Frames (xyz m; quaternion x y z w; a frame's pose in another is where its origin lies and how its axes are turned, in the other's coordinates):
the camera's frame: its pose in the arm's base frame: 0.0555 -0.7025 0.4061 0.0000 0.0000 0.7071 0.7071
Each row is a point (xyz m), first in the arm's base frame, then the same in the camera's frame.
Working: the arm's base frame: its pose in the camera's frame: 0.7025 0.0555 -0.4061 0.0000 0.0000 -0.7071 0.7071

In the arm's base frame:
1: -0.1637 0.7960 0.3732
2: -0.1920 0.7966 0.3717
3: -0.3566 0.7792 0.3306
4: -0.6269 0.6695 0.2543
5: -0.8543 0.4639 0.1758
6: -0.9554 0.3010 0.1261
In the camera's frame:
1: 1.4985 0.2192 -0.0329
2: 1.4991 0.2475 -0.0344
3: 1.4817 0.4121 -0.0755
4: 1.3720 0.6824 -0.1518
5: 1.1664 0.9098 -0.2303
6: 1.0035 1.0109 -0.2800

